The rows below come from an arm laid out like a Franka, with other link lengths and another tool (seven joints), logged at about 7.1 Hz.
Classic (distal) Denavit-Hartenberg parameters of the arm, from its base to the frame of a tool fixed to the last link. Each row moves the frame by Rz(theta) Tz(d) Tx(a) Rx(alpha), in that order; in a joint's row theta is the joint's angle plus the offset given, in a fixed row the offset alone. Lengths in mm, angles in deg.
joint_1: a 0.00, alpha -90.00, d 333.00, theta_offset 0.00
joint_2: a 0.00, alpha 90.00, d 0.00, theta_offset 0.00
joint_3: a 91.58, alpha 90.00, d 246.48, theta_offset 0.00
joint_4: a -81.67, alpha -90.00, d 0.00, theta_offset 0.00
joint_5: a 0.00, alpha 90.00, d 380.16, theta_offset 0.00
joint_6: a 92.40, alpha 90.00, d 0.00, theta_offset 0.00
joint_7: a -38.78, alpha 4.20, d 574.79, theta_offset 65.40
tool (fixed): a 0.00, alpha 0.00, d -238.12, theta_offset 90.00
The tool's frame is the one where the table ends.
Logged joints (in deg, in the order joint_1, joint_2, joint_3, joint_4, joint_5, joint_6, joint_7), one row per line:
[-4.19 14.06 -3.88 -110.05 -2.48 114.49 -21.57]
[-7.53 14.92 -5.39 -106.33 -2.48 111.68 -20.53]
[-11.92 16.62 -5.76 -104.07 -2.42 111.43 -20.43]
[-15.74 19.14 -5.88 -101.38 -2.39 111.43 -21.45]
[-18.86 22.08 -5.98 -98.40 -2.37 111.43 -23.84]
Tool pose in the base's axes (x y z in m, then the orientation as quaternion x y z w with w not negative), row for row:
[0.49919 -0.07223 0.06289 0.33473 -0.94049 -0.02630 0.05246]
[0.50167 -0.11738 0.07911 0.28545 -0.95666 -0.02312 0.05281]
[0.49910 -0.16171 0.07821 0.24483 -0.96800 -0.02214 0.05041]
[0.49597 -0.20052 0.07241 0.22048 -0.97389 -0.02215 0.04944]
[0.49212 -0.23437 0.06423 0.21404 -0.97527 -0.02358 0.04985]
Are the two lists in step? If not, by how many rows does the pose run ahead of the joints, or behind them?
They are in step.
